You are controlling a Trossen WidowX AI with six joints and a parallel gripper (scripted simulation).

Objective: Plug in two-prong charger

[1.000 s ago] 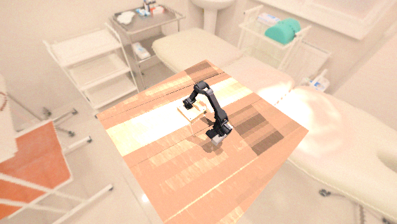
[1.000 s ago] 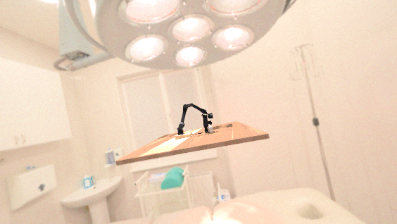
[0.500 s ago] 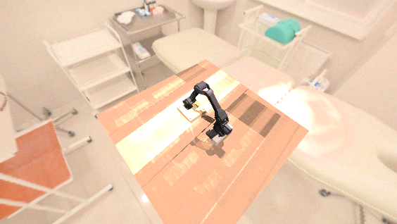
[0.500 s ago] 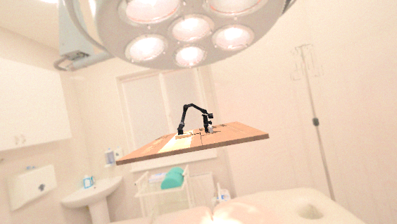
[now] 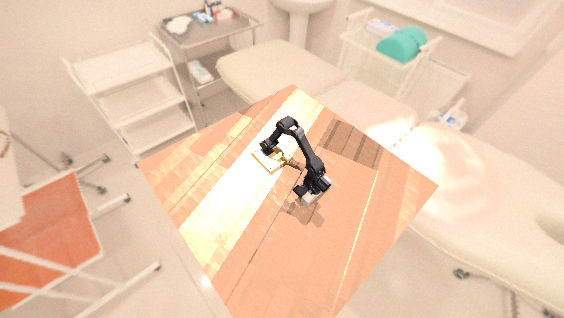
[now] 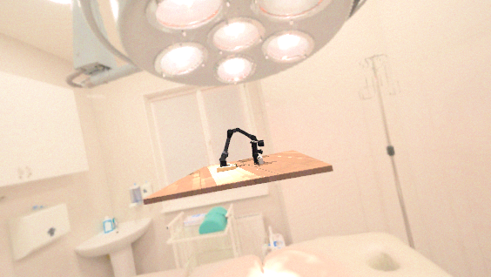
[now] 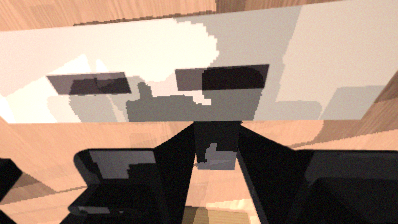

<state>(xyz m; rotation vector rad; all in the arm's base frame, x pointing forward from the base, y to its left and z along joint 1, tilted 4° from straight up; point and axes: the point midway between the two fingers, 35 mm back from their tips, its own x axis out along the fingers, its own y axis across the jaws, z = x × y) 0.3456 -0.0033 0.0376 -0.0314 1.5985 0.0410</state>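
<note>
Now: gripper tip 2 cm short of the black two-prong charger and 1 cm below it.
</note>
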